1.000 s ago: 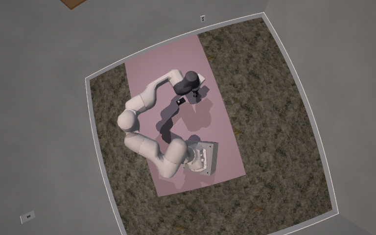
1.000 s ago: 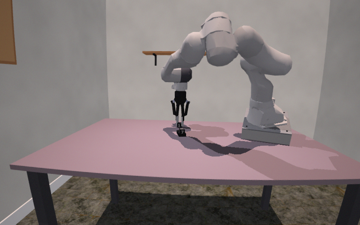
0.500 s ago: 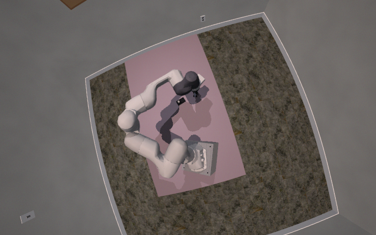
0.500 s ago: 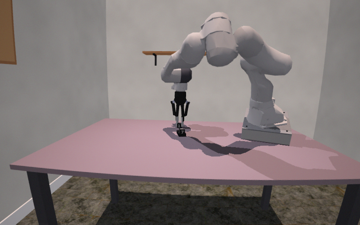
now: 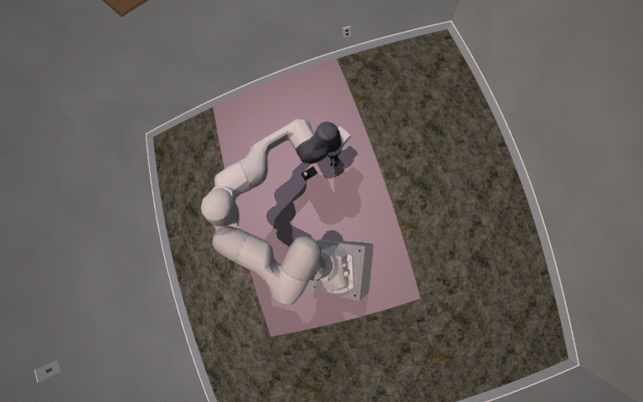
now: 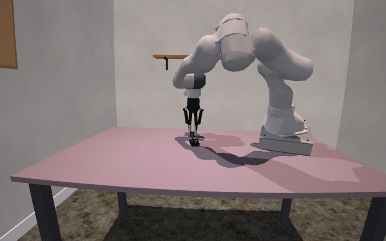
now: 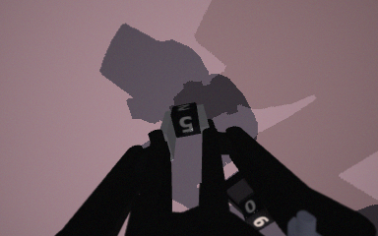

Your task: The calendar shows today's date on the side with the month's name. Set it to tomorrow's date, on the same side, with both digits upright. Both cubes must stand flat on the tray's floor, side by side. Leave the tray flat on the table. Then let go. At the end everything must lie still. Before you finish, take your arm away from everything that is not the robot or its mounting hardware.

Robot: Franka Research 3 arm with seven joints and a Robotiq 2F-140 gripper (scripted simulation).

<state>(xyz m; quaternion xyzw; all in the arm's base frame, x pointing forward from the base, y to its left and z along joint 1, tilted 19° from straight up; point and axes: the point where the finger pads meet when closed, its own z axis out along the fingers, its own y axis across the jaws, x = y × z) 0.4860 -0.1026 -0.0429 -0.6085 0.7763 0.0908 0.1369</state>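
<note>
The black digit cube lies 30 mm below my hand. Also, from my hand: black calendar tray: 30 mm behind, 150 mm to the left, 30 mm below.
</note>
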